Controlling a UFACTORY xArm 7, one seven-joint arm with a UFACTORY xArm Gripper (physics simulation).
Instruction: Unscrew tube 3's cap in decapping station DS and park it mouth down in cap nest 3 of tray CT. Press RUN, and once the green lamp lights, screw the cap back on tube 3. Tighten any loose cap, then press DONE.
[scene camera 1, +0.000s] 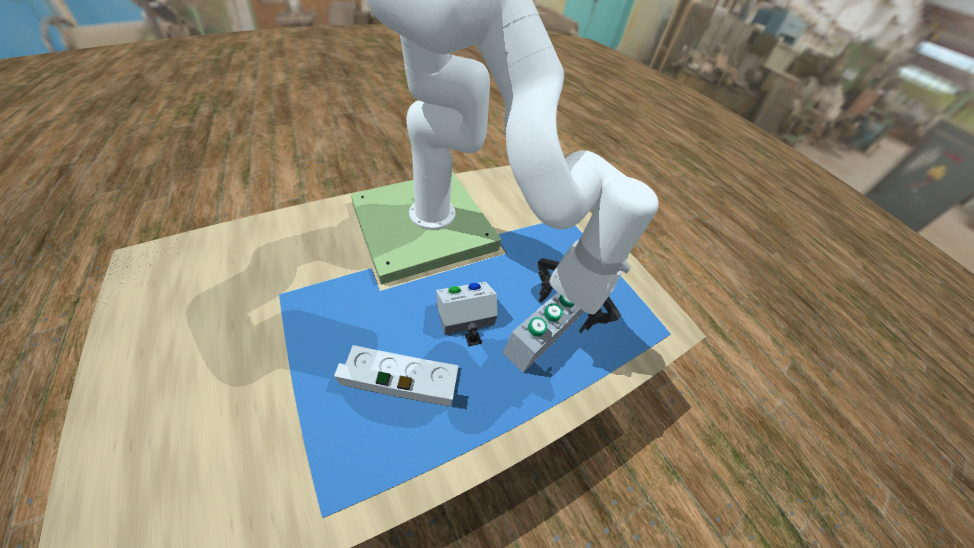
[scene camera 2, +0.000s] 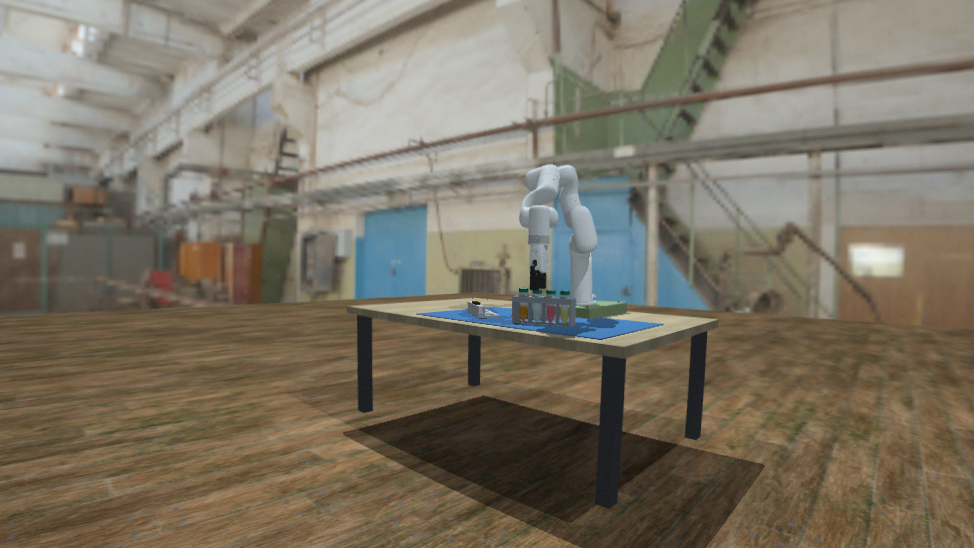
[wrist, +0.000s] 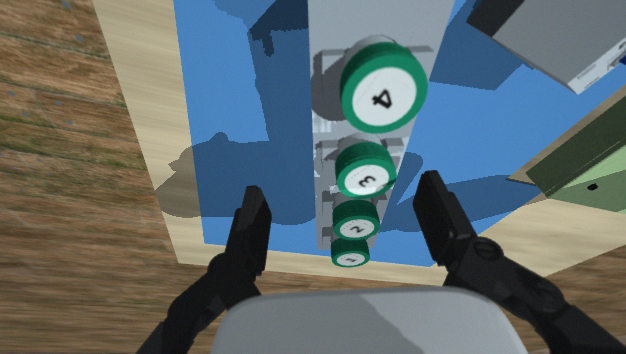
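Seen in the pictures: gripper, fingertip midpoint: (scene camera 1: 563, 312) (scene camera 2: 538, 289) (wrist: 339, 193); arm's base at its link origin: (scene camera 1: 432, 213) (scene camera 2: 581, 303).
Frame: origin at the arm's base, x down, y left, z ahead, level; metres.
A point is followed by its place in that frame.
Tube 3's green cap with a white "3" top (scene camera 1: 553, 312) @(x -0.083, y 0.073, z 0.436 m) (wrist: 367, 160) @(x -0.082, y 0.062, z 0.440 m) sits on its tube in the grey decapping station (scene camera 1: 521, 353) @(x -0.019, y -0.002, z 0.464 m) (scene camera 2: 515, 310) @(x -0.004, y 0.005, z 0.466 m) (wrist: 377, 17) @(x -0.056, y 0.007, z 0.455 m). My gripper (scene camera 1: 564, 313) @(x -0.084, y 0.090, z 0.446 m) (scene camera 2: 538, 282) @(x -0.084, y 0.090, z 0.446 m) (wrist: 339, 193) @(x -0.084, y 0.090, z 0.446 m) is open and empty, pointing down over the station; in the wrist view its fingers stand on either side of the cap row. The white tray CT (scene camera 1: 442, 393) @(x -0.007, y -0.171, z 0.468 m) has several round nests without caps; their numbers are unreadable. The lamp (scene camera 1: 382, 378) @(x -0.015, y -0.260, z 0.402 m) on it is dark green and looks unlit. A button box (scene camera 1: 467, 312) @(x -0.019, y -0.057, z 0.336 m) (wrist: 560, 45) @(x -0.029, y -0.003, z 0.339 m) has a green button (scene camera 1: 454, 290) @(x -0.033, y -0.064, z 0.284 m) and a blue button (scene camera 1: 474, 286) @(x -0.033, y -0.019, z 0.290 m).
Cap 4 (scene camera 1: 538, 325) @(x -0.086, y 0.027, z 0.449 m) (wrist: 384, 87) @(x -0.086, y 0.023, z 0.451 m), cap 2 (scene camera 1: 566, 299) @(x -0.083, y 0.117, z 0.422 m) (wrist: 356, 220) @(x -0.082, y 0.117, z 0.423 m) and cap 1 (wrist: 350, 252) @(x -0.083, y 0.163, z 0.410 m) stand in the same row. A small black part (scene camera 1: 473, 335) @(x 0.014, y -0.058, z 0.375 m) is in front of the button box. The green base plate (scene camera 1: 408, 255) @(x 0.005, y -0.110, z 0.120 m) is behind it. Everything stands on a blue mat (scene camera 1: 354, 456) @(x 0.039, y -0.353, z 0.499 m).
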